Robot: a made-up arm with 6 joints. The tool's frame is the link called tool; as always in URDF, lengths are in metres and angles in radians. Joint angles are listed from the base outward.
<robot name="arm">
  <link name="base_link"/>
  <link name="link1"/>
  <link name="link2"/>
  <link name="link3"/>
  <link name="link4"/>
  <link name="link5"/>
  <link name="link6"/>
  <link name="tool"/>
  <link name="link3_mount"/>
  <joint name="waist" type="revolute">
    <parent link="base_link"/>
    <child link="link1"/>
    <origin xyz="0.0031 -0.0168 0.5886"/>
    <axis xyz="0 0 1"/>
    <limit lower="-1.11" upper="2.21"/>
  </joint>
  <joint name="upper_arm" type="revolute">
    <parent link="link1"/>
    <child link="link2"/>
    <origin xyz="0.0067 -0.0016 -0.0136" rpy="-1.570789 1.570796 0"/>
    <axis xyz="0 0 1"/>
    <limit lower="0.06" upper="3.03"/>
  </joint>
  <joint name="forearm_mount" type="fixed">
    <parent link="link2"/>
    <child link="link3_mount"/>
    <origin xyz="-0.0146 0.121 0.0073"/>
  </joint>
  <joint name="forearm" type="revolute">
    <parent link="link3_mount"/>
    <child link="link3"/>
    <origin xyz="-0.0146 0.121 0.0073" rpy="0 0 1.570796"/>
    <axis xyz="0 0 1"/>
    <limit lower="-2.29" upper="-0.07"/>
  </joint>
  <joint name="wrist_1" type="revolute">
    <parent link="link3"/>
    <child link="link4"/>
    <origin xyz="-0.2 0.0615 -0.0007" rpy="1.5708 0 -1.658"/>
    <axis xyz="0 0 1"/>
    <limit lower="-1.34" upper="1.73"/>
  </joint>
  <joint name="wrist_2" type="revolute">
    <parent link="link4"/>
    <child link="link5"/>
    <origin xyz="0.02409 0.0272 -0.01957" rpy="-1.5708 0 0"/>
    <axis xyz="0 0 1"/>
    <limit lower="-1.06" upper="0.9"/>
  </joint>
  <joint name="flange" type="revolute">
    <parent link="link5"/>
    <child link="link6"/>
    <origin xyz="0.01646 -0.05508 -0.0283" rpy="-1.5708 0 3.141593"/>
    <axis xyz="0 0 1"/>
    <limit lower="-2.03" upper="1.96"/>
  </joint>
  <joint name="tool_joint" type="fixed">
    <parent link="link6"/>
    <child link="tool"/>
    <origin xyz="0.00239 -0.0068 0.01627" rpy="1.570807 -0.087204 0"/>
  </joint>
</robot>
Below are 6 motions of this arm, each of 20 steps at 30 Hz.
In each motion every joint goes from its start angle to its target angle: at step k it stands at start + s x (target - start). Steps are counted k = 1, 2, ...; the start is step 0. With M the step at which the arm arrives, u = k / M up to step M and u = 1 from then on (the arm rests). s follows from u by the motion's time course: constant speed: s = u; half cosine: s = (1 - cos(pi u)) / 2; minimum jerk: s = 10 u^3 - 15 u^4 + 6 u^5.
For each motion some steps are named. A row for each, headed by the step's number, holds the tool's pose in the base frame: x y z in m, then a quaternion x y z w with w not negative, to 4 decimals.
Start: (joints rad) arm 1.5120 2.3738 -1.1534 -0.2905 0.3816 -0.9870
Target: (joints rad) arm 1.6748 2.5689 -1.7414 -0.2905 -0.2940 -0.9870
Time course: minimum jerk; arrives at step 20
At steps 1, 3, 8, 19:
1: 0.0229 0.2648 0.4911 -0.1972 -0.7152 0.6670 0.0686
3: 0.0217 0.2691 0.4907 -0.1931 -0.7246 0.6579 0.0702
8: 0.0049 0.3175 0.4904 -0.1402 -0.8209 0.5465 0.0886
19: -0.0515 0.4107 0.5215 0.0133 -0.9601 0.2448 0.1344

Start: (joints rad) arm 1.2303 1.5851 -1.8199 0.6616 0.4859 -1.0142
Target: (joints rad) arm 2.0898 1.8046 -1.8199 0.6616 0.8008 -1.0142
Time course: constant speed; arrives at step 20
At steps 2, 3, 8, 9, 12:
2: 0.0109 0.2654 0.8718 -0.0453 -0.8265 0.0881 0.5542
3: -0.0012 0.2681 0.8680 -0.0300 -0.8256 0.1123 0.5522
8: -0.0642 0.2727 0.8487 0.0453 -0.8145 0.2315 0.5300
9: -0.0772 0.2717 0.8448 0.0601 -0.8110 0.2549 0.5232
12: -0.1159 0.2650 0.8331 0.1038 -0.7980 0.3235 0.4977

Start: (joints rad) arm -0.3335 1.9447 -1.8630 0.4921 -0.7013 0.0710
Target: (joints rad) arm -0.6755 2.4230 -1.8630 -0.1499 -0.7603 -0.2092
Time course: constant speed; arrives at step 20
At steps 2, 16, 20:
2: 0.3648 -0.1428 0.8302 -0.3276 -0.4125 -0.8086 0.2622
16: 0.3794 -0.2556 0.6928 -0.6281 -0.4318 -0.6159 0.1994
20: 0.3702 -0.2849 0.6501 -0.6919 -0.4302 -0.5454 0.1968

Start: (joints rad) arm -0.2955 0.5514 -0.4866 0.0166 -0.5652 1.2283
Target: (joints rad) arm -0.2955 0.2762 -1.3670 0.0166 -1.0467 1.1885
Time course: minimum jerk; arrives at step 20
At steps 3, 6, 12, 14, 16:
3: 0.0652 -0.0241 0.7894 0.0428 -0.3396 -0.7633 0.5478
6: 0.0445 -0.0178 0.8237 0.1039 -0.4219 -0.7437 0.5081
12: -0.0859 0.0218 0.9080 0.3207 -0.6764 -0.5910 0.3006
14: -0.1343 0.0365 0.9141 0.3767 -0.7294 -0.5245 0.2258
16: -0.1680 0.0468 0.9126 0.4117 -0.7586 -0.4746 0.1726

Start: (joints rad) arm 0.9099 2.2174 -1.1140 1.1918 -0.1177 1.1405
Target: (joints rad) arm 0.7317 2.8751 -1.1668 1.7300 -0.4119 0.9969
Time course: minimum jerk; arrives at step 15
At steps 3, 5, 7, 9, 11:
3: 0.1880 0.2714 0.5385 -0.2804 0.4400 -0.4606 0.7181
5: 0.1970 0.2640 0.5077 -0.2928 0.4523 -0.5052 0.6742
7: 0.2060 0.2473 0.4614 -0.3136 0.4629 -0.5704 0.6017
9: 0.2089 0.2227 0.4128 -0.3388 0.4637 -0.6361 0.5153
11: 0.2054 0.1989 0.3760 -0.3612 0.4564 -0.6833 0.4407

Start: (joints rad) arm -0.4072 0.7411 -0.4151 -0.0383 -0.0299 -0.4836
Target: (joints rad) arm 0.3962 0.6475 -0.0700 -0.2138 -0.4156 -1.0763
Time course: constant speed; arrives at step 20
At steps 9, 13, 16, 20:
9: 0.0919 -0.0064 0.6777 -0.7136 -0.6049 -0.1855 0.3007
13: 0.0841 0.0064 0.6666 -0.6666 -0.6898 -0.1228 0.2545
16: 0.0768 0.0147 0.6583 -0.6224 -0.7484 -0.0820 0.2138
20: 0.0654 0.0237 0.6475 -0.5529 -0.8182 -0.0371 0.1530

